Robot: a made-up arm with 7 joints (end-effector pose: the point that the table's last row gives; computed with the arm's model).
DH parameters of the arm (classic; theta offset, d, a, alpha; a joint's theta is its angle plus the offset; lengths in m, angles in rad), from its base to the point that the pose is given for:
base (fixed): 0 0 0 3.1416
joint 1: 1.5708 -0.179 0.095 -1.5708
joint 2: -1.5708 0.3 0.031 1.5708
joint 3: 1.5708 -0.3 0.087 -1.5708
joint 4: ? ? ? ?
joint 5: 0 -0.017 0.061 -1.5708
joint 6: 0 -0.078 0.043 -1.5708
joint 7: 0 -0.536 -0.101 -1.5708
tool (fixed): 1.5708 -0.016 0 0
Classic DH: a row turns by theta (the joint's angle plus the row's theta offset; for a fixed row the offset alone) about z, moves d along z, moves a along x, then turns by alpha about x.
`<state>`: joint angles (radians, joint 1 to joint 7).
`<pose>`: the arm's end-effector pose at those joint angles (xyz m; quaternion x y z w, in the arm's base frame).
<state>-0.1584 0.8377 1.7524 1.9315 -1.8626 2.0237 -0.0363</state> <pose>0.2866 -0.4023 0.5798 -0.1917 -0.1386 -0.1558 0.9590</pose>
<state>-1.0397 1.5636 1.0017 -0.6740 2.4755 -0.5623 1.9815</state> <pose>0.1240 -0.2470 0.9451 -0.4655 -0.5391 -0.1160 0.6923</pose>
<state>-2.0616 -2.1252 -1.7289 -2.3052 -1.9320 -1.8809 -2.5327</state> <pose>-0.1690 0.1860 0.0885 -0.1366 -0.3962 0.6413 0.6427</pose>
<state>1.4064 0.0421 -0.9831 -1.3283 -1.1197 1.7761 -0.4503</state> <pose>-0.5419 0.8914 0.1715 0.2748 0.2253 0.6936 0.6266</pose>
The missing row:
joint 4: 1.5708 -0.022 0.101 -1.5708
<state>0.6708 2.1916 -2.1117 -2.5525 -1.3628 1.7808 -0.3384</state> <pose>-0.8004 0.1949 0.5442 0.0490 0.6574 0.7511 0.0367</pose>
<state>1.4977 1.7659 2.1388 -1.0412 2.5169 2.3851 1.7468</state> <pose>0.0353 0.4207 -0.0606 -0.5393 0.1752 0.7161 0.4070</pose>
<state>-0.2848 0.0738 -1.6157 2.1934 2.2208 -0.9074 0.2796</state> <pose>-0.5595 -0.1210 0.1763 0.0618 0.2897 0.9091 0.2930</pose>
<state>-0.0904 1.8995 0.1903 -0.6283 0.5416 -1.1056 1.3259</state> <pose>-0.0098 0.0584 0.3819 -0.9554 -0.0932 0.2407 0.1432</pose>
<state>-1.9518 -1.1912 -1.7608 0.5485 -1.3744 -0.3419 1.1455</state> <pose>0.5460 -0.0480 0.1974 -0.3851 -0.5235 -0.0205 0.7598</pose>
